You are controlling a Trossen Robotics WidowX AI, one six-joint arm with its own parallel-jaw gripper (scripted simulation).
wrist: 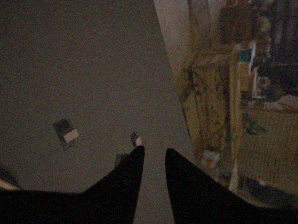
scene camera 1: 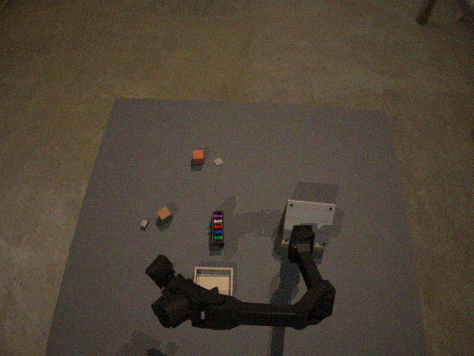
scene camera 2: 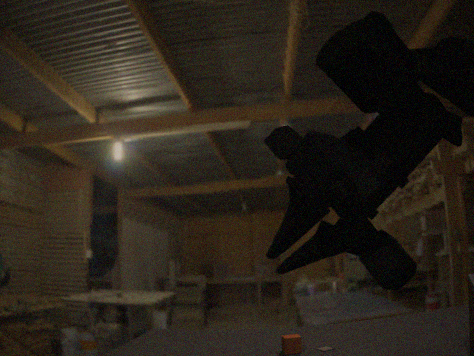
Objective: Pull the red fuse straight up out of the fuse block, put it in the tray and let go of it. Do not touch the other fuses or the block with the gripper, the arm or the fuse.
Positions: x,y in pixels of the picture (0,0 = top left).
Scene:
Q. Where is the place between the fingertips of my gripper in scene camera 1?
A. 157,276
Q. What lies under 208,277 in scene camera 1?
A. A shallow white tray.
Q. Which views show my gripper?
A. The wrist view, scene camera 1 and scene camera 2: all of them.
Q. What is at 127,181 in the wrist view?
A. My gripper.

